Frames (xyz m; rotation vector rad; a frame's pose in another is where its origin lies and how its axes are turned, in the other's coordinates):
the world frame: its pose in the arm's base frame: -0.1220 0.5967 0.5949 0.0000 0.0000 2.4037
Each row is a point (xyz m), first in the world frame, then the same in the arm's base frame.
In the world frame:
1: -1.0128 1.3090 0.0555
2: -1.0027 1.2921 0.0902
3: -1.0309 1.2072 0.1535
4: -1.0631 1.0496 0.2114
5: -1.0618 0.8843 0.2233
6: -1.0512 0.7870 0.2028
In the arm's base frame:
1: -0.2532 -1.0532 0.6504
2: -0.2493 -1.0339 0.6851
3: -0.1714 -0.9900 0.7484
4: -0.0415 -0.8951 0.8063
5: 0.0687 -0.7719 0.8182
6: 0.1263 -0.6928 0.7977

